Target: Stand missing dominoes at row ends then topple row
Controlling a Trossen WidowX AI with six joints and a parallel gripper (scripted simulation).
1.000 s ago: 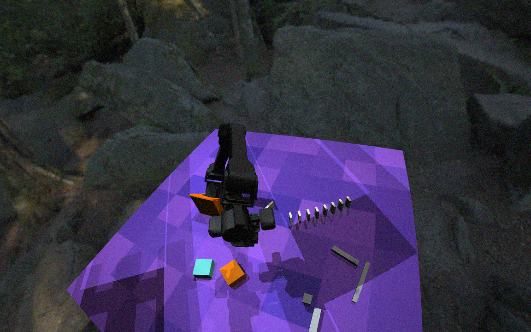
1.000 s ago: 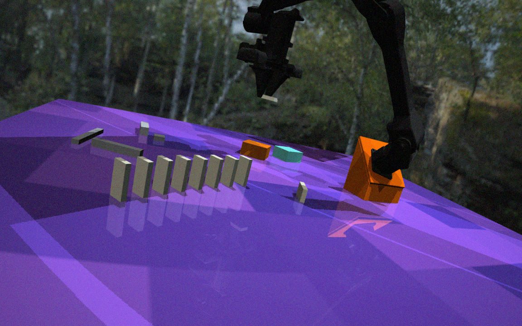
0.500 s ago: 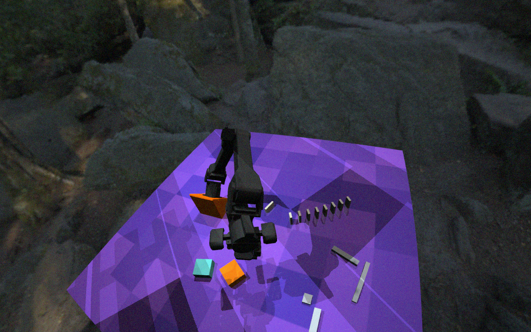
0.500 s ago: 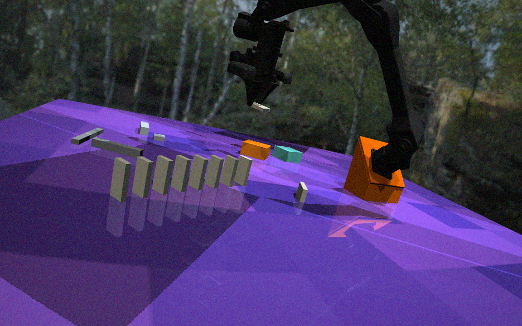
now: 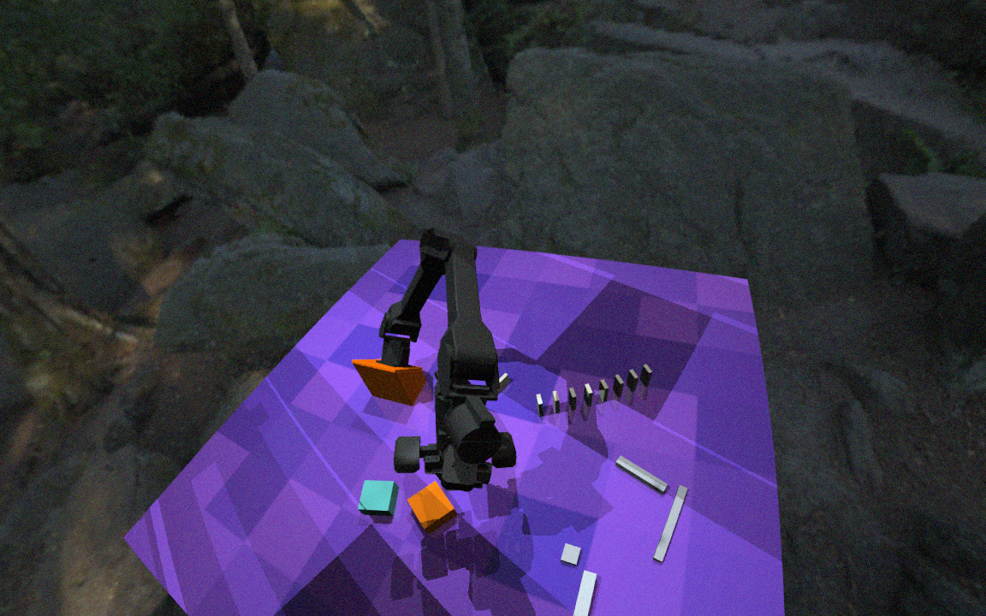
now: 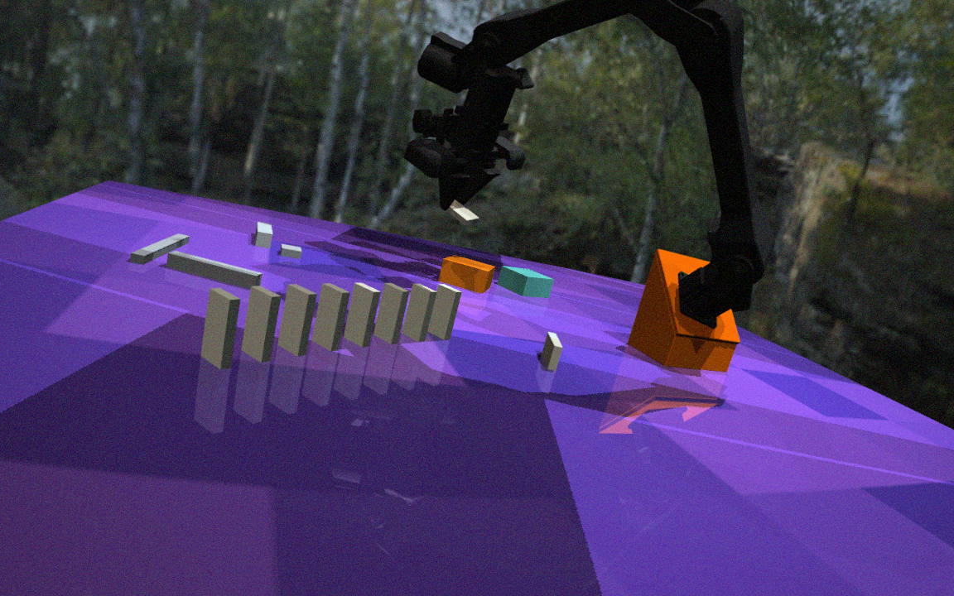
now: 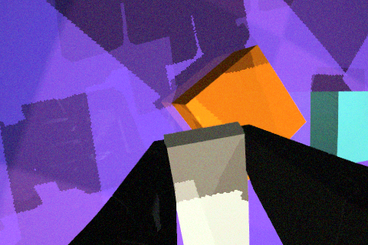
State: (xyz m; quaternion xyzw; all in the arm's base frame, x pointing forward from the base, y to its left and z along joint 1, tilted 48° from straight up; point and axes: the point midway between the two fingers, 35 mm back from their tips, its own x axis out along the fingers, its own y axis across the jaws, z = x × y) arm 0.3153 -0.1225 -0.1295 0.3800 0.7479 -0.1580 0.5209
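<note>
Now: gripper tip 90 mm above the orange cube, 60 mm past it and 30 mm to the left of it. The rest, counted from my gripper tip: teal cube 170 mm behind, 100 mm below, 70 mm to the right; then grey bar 250 mm ahead, 100 mm below, 50 mm to the right; then small grey cube 210 mm ahead, 110 mm below, 10 mm to the left.
</note>
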